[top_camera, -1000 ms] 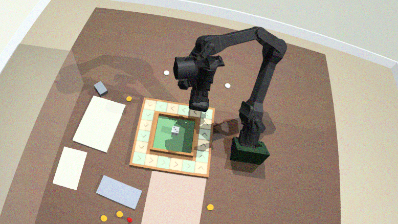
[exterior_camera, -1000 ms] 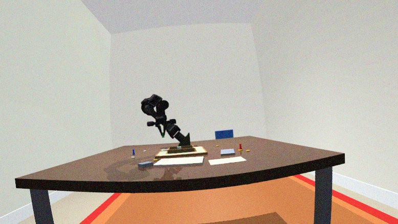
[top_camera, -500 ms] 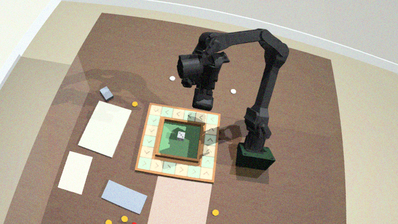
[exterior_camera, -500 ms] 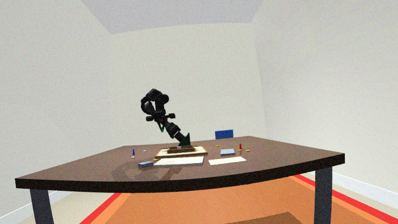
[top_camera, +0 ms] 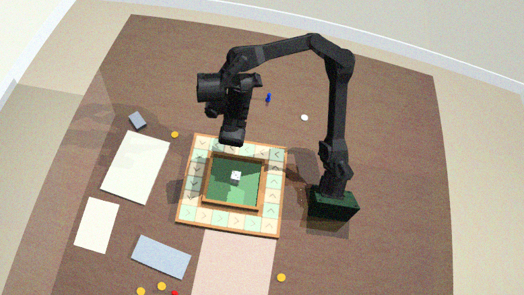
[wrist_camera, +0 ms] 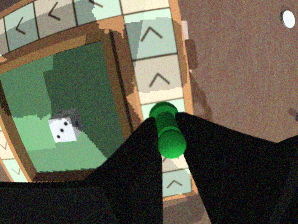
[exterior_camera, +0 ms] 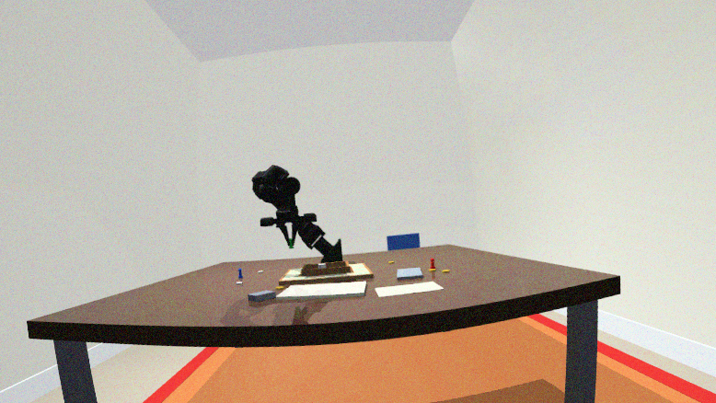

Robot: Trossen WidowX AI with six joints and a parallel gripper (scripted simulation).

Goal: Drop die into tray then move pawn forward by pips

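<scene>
Now: the white die 10 cm to the left of my gripper tip, 8 cm below it and 2 cm behind it. The rest, counted from my gripper tip: green dice tray: 11 cm to the left, 10 cm below, 2 cm behind; green pawn: 1 cm above; blue pawn: 21 cm to the right, 9 cm below, 9 cm behind.
</scene>
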